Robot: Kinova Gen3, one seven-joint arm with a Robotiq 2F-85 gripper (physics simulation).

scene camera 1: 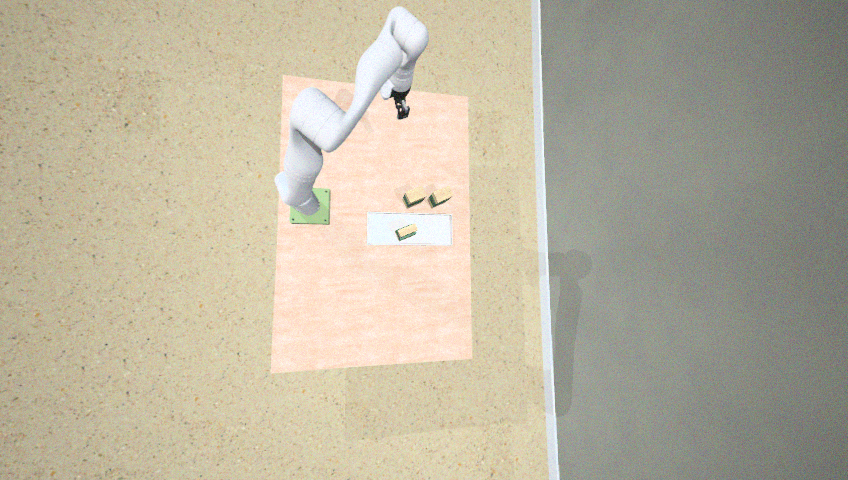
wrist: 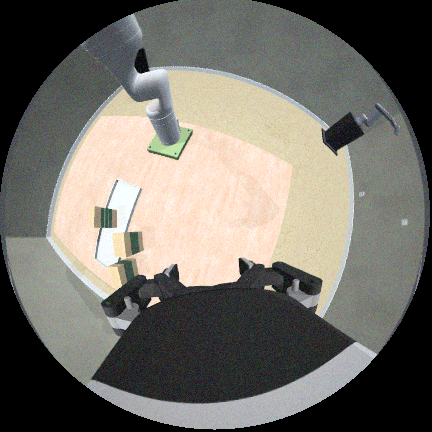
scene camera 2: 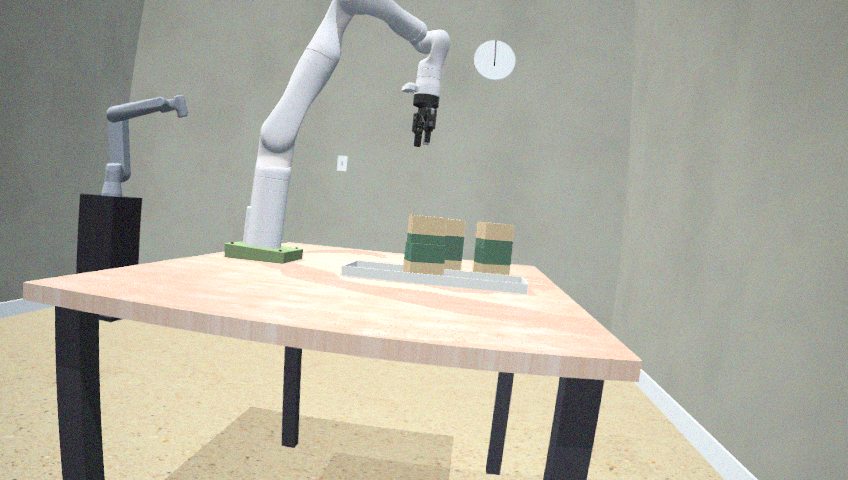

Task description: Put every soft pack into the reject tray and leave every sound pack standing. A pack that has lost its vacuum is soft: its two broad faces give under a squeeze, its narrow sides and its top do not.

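Places are measured from the arm's base along level axes (x ahead, y up, z right), in metres.
Where they show: gripper, between the fingertips: [scene camera 1: 394, 107] [wrist: 208, 268] [scene camera 2: 421, 145]; arm's base, origin of its link: [scene camera 1: 308, 204] [wrist: 169, 136] [scene camera 2: 263, 245].
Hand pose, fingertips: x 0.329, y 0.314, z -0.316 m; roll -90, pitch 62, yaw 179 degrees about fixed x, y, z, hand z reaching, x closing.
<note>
Each offset is from my fingertips to the centre of the thing. Level surfaces: height alone.
Three tan packs with a green band are in view. One pack @[dx +0.099, dy -0.272, dz +0.405 m] [scene camera 1: 406, 231] [scene camera 2: 424, 246] [wrist: 105, 217] stands upright in the white tray [scene camera 1: 437, 231] [scene camera 2: 487, 283] [wrist: 127, 197]. A second pack @[dx +0.124, dy -0.275, dz +0.246 m] [scene camera 1: 414, 196] [scene camera 2: 455, 243] [wrist: 128, 243] stands on the table beside the tray, partly hidden behind the first in the second scene view. A third pack @[dx +0.244, dy -0.275, dz +0.232 m] [scene camera 1: 440, 197] [scene camera 2: 493, 249] [wrist: 125, 270] stands next to it, farther from the arm's base. My gripper [scene camera 1: 402, 113] [scene camera 2: 421, 143] [wrist: 208, 268] is open and empty, high above the table and away from the packs. Softness cannot be seen.
The arm's green base plate [scene camera 1: 321, 205] [scene camera 2: 261, 253] [wrist: 172, 150] sits at one edge of the wooden table @[dy -0.345 m] [scene camera 1: 368, 297] [scene camera 2: 267, 303] [wrist: 200, 200]. A grey arm on a black pedestal [scene camera 2: 107, 231] [wrist: 345, 132] stands off the table. A wall rises beyond the floor.
</note>
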